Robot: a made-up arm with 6 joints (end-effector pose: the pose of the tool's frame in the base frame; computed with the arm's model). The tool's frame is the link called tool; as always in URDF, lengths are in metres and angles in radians.
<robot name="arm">
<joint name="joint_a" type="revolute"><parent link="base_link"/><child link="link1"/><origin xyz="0.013 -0.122 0.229"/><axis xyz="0.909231 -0.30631 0.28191"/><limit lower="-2.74" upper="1.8" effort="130" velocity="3.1"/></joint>
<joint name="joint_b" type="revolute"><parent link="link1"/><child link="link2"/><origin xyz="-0.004 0.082 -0.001"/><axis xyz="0.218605 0.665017 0.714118"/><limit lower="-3.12" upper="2.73" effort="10" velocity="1.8"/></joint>
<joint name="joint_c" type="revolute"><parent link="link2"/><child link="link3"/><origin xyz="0.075 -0.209 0.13"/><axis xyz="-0.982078 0.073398 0.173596"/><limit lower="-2.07" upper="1.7" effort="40" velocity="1.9"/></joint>
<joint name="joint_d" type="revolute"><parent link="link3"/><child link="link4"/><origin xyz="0.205 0.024 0.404"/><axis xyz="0 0 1"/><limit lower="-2" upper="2.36" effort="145" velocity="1.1"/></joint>
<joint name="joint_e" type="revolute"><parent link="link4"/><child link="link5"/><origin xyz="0.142 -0.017 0.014"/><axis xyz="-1 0 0"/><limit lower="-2.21" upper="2" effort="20" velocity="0.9"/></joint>
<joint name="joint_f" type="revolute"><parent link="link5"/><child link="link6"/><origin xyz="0.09 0.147 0.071"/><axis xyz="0.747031 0.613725 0.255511"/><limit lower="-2.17" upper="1.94" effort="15" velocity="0.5"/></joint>
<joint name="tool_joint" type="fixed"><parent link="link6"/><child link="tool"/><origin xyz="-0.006 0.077 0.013" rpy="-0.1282 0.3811 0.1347"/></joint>
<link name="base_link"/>
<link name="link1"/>
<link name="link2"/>
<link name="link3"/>
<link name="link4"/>
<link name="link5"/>
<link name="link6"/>
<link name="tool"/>
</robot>
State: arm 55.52 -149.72 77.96 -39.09 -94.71 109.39
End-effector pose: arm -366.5 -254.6 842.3 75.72 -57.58 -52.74
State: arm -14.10 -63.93 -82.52 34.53 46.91 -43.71
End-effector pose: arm -400.0 -231.4 827.1 35.16 -77.20 -99.28
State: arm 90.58 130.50 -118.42 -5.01 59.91 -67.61
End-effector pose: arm -230.2 585.3 480.2 2.74 -5.80 121.95
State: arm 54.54 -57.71 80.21 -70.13 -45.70 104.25
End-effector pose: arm 54.5 -311.2 910.4 66.74 -35.66 -7.71
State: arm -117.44 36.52 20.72 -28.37 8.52 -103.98
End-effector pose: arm 627.6 -546.3 -84.5 146.46 23.38 -20.51
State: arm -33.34 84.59 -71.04 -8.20 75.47 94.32
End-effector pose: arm 599.3 -187.0 -374.2 175.20 7.21 129.18
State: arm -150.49 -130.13 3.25 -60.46 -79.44 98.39
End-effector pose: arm -649.7 -82.3 -477.8 76.03 77.73 -157.49
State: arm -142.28 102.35 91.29 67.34 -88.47 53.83
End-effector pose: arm -366.5 -108.3 -317.3 -84.84 9.04 92.70
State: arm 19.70 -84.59 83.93 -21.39 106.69 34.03
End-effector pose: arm 22.5 -383.7 603.4 -86.17 -43.85 -148.92
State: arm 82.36 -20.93 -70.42 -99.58 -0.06 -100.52
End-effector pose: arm 420.5 -383.7 -330.7 95.27 78.76 82.84
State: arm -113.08 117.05 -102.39 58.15 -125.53 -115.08
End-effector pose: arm -320.8 -1066.6 181.5 -26.00 55.23 -167.55
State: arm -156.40 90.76 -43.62 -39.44 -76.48 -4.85
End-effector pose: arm 236.4 -910.1 842.7 6.50 -21.42 -138.90
